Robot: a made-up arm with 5 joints.
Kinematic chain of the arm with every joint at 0, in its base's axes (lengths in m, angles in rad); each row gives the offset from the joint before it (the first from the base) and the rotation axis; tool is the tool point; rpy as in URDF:
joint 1: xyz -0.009 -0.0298 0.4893 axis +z
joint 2: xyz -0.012 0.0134 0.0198 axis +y
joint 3: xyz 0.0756 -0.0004 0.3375 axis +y
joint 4: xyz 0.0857 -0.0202 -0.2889 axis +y
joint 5: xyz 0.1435 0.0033 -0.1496 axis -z
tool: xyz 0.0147 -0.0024 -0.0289 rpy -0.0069 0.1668 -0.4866
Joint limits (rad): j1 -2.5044..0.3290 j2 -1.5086..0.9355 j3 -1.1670..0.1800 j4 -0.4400..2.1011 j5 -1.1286..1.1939
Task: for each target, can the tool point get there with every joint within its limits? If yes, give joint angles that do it. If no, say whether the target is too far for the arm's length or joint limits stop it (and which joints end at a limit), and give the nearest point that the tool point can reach.
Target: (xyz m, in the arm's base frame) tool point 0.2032 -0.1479 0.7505
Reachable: yes | joints -0.5040 -1.1092 -0.0018 -0.0538 -0.3603
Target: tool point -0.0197 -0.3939 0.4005
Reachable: yes | joints -1.5911 0.1687 -0.7678 1.2773 -0.2049
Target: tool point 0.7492 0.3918 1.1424
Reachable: no: too far | nearest point 0.5275 0.1578 0.9336 | short by 0.384 m
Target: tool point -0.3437 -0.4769 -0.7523
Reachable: no: too far | nearest point -0.2492 -0.3507 0.1172 | short by 0.884 m
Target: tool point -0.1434 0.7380 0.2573
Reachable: no: joint limits stop it (at a limit: joint 2, joint 3) | nearest point -0.0350 0.1185 0.3939 | short by 0.644 m
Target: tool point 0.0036 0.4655 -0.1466
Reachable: no: joint limits stop it (at a limit: joint 1, joint 2, joint 5) | nearest point 0.1931 0.0480 0.1201 | short by 0.530 m
